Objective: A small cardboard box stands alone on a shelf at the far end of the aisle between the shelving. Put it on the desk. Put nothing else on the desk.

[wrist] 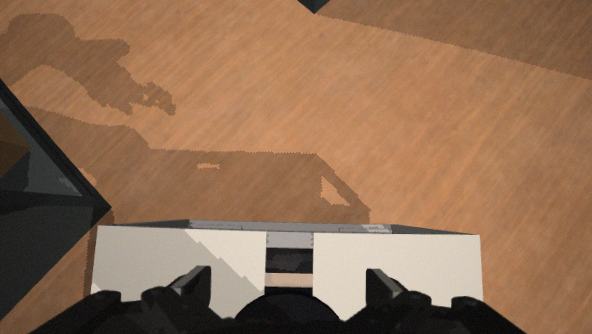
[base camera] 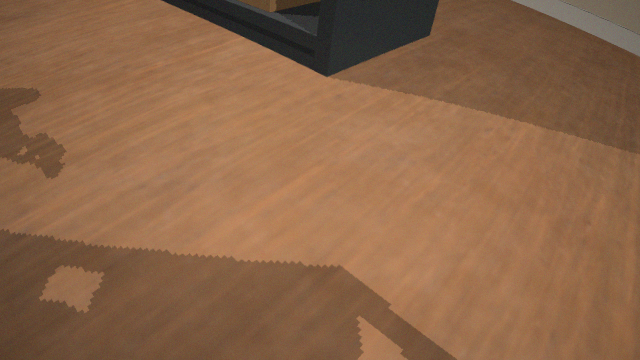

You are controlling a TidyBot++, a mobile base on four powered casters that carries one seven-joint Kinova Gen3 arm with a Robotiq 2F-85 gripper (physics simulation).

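Places are measured from the arm's base along level axes (x ahead, y left, z up), in metres.
Pixels of known places: gripper, between the fingertips: (wrist: 288, 285).
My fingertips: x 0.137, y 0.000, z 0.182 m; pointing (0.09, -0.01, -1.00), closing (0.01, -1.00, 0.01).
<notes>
Behind a point stands the place of what it marks.
My gripper (wrist: 288, 285) @(z 0.182, x 0.137, y 0.000 m) is open, with nothing between its fingers, and points down over the robot's own white base (wrist: 425, 265) @(z -0.014, x 0.112, y -0.174 m) in the wrist view. The small cardboard box that stands alone cannot be made out, and the desk does not show in either view. Part of a cardboard box (base camera: 265, 4) @(z -0.305, x 0.936, y 0.091 m) shows on the lowest shelf of a dark shelving unit (base camera: 380, 37) @(z -0.348, x 0.911, y -0.175 m) at the top of the base camera view. Part of another brown box (wrist: 11, 150) @(z -0.281, x 0.300, y 0.691 m) shows in the dark shelving unit (wrist: 40, 245) @(z -0.277, x 0.079, y 0.572 m) at the left of the wrist view.
The shelving unit at the left of the wrist view has its corner close to the base's left side. The far unit's corner (wrist: 314, 5) @(z -0.362, x 0.780, y -0.053 m) shows at the top edge. A wall with a pale skirting board (base camera: 590, 25) @(z -0.362, x 1.624, y -1.305 m) runs at the upper right. Shadows lie across the wooden floor (base camera: 310, 165) @(z -0.397, x 0.504, y -0.028 m) (wrist: 400, 125) @(z -0.397, x 0.426, y -0.307 m).
</notes>
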